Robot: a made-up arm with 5 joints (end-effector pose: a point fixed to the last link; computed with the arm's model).
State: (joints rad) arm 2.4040 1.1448 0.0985 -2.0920 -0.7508
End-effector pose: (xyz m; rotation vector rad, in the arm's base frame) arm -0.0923 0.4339 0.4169 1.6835 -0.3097 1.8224
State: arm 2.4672 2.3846 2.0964 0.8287 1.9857
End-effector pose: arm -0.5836 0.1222 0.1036 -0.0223 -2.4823 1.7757
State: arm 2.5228 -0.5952 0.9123 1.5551 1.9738
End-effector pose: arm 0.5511 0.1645 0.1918 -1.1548 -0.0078 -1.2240
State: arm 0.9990 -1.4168 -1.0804 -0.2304 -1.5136
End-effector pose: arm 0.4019 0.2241 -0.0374 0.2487 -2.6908 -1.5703
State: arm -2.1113 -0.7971 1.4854 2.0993 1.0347
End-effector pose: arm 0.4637 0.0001 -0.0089 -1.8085 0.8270 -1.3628
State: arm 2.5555 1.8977 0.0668 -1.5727 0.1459
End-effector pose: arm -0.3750 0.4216 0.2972 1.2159 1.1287 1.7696
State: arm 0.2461 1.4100 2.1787 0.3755 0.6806
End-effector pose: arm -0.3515 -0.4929 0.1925 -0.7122 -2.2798 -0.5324
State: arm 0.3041 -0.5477 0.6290 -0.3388 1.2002
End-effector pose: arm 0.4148 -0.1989 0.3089 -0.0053 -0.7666 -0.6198
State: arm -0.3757 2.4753 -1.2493 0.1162 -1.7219
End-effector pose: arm -0.6833 -0.1317 0.1288 1.3937 -0.6103 -0.8816
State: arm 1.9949 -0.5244 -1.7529 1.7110 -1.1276
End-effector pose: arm 0.3893 0.1882 0.3466 -0.5504 0.2320 -0.6825
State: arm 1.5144 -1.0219 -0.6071 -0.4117 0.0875
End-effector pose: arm 0.4142 0.0976 0.0446 -2.0213 1.1117 0.6300
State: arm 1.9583 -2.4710 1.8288 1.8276 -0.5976
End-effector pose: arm -0.1866 -0.1768 -0.2120 2.4518 1.0664 0.3744
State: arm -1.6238 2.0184 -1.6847 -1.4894 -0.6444
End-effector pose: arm -0.4660 -0.0022 -0.4340 2.2720 0.9442 1.3279
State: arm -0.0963 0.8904 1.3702 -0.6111 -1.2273
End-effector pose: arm -0.1853 -0.5329 0.0051 -1.2980 -0.1924 -0.1469
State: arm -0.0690 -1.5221 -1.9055 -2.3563 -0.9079
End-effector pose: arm 0.1312 0.2613 0.1490 1.4466 -0.2754 -1.0967
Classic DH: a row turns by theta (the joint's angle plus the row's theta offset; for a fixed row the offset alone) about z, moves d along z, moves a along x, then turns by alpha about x. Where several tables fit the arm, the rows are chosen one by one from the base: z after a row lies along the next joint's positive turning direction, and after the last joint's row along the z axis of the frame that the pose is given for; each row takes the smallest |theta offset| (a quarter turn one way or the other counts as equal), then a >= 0, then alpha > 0; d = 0 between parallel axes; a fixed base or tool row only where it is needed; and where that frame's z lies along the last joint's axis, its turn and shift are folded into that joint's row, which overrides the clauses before.
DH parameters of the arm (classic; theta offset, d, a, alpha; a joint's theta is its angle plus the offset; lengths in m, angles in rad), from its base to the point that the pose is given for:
base (fixed): -1.5708 0.0975 0 1.5708
joint 1: 0 0.0587 0.174 1.5708
joint 2: -1.5708 0.0083 0.3787 -1.5708
joint 3: 1.5708 0.2797 0.0419 1.5708
joint 4: 1.5708 0.0136 0.1126 -1.5708
joint 5: -0.3119 0 -0.0802 3.1416
tool (fixed): 1.2589 0.0725 0 0

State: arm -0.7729 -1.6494 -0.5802 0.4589 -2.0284
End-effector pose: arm 0.3744 0.1282 0.2824 -0.4776 0.3508 -2.5235
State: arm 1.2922 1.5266 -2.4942 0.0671 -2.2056
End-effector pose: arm -0.4995 -0.2489 0.7137 1.1500 -0.3930 0.5008
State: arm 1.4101 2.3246 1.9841 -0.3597 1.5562
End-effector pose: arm -0.4499 0.0010 0.1995 0.2109 2.0288 -0.3129
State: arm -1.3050 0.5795 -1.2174 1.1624 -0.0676
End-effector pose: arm 0.0837 -0.2021 -0.5720 2.3907 1.5733 -0.5608
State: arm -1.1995 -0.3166 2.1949 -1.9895 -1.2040
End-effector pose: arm 0.3050 0.0340 -0.1660 -0.1350 -0.0360 -0.9563
